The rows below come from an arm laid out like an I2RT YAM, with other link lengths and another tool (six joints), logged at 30 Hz.
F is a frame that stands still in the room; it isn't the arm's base.
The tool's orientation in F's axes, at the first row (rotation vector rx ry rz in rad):
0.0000, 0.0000, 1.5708
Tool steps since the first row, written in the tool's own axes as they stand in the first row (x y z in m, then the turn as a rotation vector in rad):
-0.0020, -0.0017, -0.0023, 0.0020, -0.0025, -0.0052
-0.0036, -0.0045, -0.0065, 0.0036, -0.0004, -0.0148
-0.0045, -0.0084, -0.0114, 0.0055, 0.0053, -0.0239
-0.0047, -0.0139, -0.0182, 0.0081, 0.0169, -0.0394
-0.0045, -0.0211, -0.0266, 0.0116, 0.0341, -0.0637
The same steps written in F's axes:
0.0017, -0.0020, -0.0023, 0.0025, 0.0020, -0.0052
0.0045, -0.0036, -0.0065, 0.0004, 0.0036, -0.0148
0.0084, -0.0045, -0.0114, -0.0053, 0.0055, -0.0239
0.0139, -0.0047, -0.0182, -0.0169, 0.0081, -0.0394
0.0211, -0.0045, -0.0266, -0.0341, 0.0116, -0.0637

